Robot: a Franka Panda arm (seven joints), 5 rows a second.
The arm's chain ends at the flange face. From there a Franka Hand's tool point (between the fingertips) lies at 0.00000 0.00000 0.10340 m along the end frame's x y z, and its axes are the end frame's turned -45 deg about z.
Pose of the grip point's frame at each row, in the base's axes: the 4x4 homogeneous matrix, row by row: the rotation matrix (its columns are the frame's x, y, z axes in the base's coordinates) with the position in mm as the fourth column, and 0 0 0 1 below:
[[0.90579 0.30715 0.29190 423.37], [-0.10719 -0.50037 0.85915 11.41], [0.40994 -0.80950 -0.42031 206.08], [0 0 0 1]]
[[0.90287 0.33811 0.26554 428.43], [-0.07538 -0.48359 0.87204 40.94], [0.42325 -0.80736 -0.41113 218.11], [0 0 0 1]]
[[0.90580 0.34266 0.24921 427.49], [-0.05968 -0.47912 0.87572 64.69], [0.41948 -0.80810 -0.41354 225.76], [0 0 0 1]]
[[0.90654 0.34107 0.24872 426.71], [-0.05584 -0.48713 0.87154 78.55], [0.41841 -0.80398 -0.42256 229.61], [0 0 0 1]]
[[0.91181 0.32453 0.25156 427.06], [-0.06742 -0.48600 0.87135 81.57], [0.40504 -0.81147 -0.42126 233.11], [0 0 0 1]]
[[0.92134 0.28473 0.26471 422.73], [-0.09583 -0.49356 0.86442 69.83], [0.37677 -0.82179 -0.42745 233.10], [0 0 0 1]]
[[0.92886 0.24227 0.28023 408.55], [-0.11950 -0.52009 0.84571 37.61], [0.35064 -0.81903 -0.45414 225.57], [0 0 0 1]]
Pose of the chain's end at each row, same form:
[[0.85768 -0.42330 0.29190 393.19], [-0.42961 -0.27802 0.85915 -77.43], [-0.28253 -0.86227 -0.42031 249.54], [0 0 0 1]]
[[0.87751 -0.39935 0.26554 400.97], [-0.39525 -0.28865 0.87204 -49.23], [-0.27161 -0.87017 -0.41113 260.62], [0 0 0 1]]
[[0.88279 -0.39820 0.24921 401.72], [-0.38099 -0.29659 0.87572 -25.86], [-0.27480 -0.86803 -0.41354 268.52], [0 0 0 1]]
[[0.88219 -0.39985 0.24872 400.99], [-0.38394 -0.30497 0.87154 -11.57], [-0.27264 -0.86436 -0.42256 273.30], [0 0 0 1]]
[[0.87422 -0.41527 0.25156 401.05], [-0.39133 -0.29598 0.87135 -8.53], [-0.28739 -0.86020 -0.42126 276.67], [0 0 0 1]]
[[0.85282 -0.45015 0.26471 395.36], [-0.41676 -0.28124 0.86442 -19.55], [-0.31468 -0.84751 -0.42745 277.30], [0 0 0 1]]
[[0.82811 -0.48549 0.28023 379.57], [-0.45226 -0.28326 0.84571 -49.84], [-0.33120 -0.82708 -0.45414 272.53], [0 0 0 1]]

